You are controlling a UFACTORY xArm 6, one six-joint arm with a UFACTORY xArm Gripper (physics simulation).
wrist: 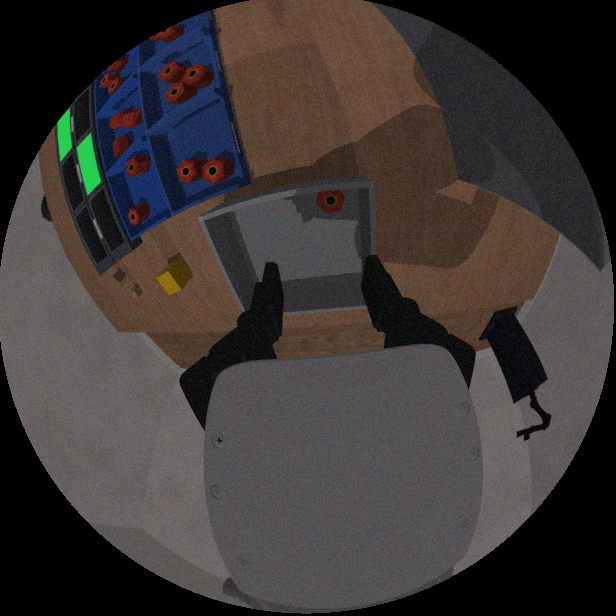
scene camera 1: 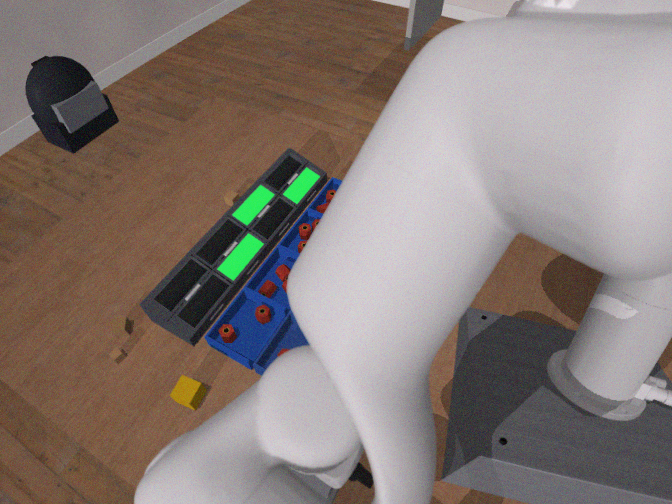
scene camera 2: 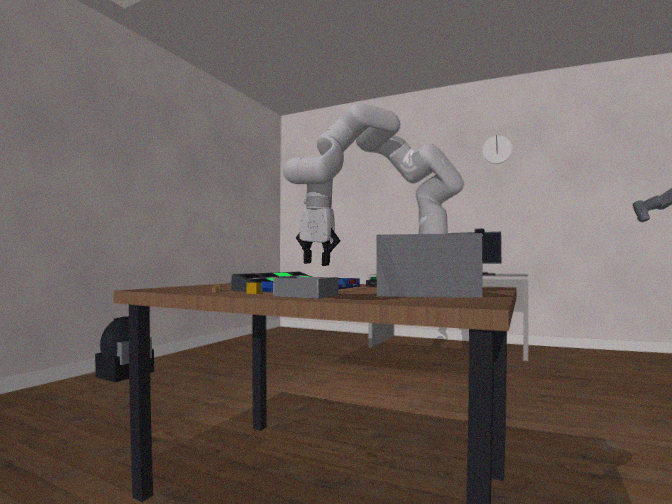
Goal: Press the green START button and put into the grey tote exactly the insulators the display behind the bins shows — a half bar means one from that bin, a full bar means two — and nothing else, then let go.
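Observation:
My gripper (wrist: 320, 275) is open and empty, hanging well above the grey tote (wrist: 293, 241); it also shows in scene camera 2 (scene camera 2: 317, 256) above the tote (scene camera 2: 305, 286). One red insulator (wrist: 329, 200) lies in the tote's far corner. The blue bin tray (wrist: 166, 120) holds several red insulators and also shows in scene camera 1 (scene camera 1: 271, 292). The dark display (scene camera 1: 238, 244) behind the bins shows three lit green half bars (scene camera 1: 240, 256). The START button is hidden.
A small yellow block (scene camera 1: 187, 391) sits on the wooden table near the tray's end, and also shows in the wrist view (wrist: 174, 276). The grey robot base box (scene camera 2: 428, 264) stands to the right of the tote. My arm blocks much of scene camera 1.

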